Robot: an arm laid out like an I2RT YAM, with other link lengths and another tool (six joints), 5 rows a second.
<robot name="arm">
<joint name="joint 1" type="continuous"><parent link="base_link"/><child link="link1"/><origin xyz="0.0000 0.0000 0.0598" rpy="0.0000 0.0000 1.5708"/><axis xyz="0 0 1"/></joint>
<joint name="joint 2" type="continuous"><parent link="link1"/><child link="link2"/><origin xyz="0.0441 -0.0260 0.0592" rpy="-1.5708 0.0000 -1.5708"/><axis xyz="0 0 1"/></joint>
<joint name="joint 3" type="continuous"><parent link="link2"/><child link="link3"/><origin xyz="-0.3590 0.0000 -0.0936" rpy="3.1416 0.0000 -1.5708"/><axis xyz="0 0 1"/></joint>
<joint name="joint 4" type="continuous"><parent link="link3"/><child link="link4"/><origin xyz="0.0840 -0.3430 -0.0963"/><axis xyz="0 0 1"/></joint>
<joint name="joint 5" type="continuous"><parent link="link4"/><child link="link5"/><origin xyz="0.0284 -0.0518 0.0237" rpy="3.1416 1.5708 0.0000"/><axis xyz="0 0 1"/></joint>
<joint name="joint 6" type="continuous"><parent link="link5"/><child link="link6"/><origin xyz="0.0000 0.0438 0.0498" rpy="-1.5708 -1.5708 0.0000"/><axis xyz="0 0 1"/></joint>
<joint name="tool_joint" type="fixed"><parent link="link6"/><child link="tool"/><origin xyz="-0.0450 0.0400 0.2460" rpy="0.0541 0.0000 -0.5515"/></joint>
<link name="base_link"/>
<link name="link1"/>
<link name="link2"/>
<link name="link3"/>
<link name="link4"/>
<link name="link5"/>
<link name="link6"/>
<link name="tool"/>
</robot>
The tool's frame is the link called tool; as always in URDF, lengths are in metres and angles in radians. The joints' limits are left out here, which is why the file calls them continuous.
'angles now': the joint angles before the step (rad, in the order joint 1, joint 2, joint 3, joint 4, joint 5, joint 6). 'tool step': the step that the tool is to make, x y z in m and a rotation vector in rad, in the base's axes. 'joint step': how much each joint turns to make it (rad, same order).
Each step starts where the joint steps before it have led.
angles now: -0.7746 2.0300 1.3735 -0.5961 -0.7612 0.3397
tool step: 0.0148 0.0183 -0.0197 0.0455 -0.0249 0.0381
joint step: 0.0218 0.0603 0.0001 0.0466 -0.0527 -0.0002
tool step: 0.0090 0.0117 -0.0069 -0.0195 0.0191 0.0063
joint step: 0.0358 0.0012 -0.0001 0.0203 0.0351 0.0281
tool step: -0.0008 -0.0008 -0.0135 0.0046 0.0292 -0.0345
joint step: 0.0107 0.0004 -0.0225 0.0339 0.0294 0.0523
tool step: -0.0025 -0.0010 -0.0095 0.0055 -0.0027 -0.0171
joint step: -0.0026 0.0015 -0.0320 0.0465 -0.0007 0.0214
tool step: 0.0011 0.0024 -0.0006 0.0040 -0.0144 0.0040
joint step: -0.0001 0.0018 -0.0110 0.0216 -0.0130 0.0007
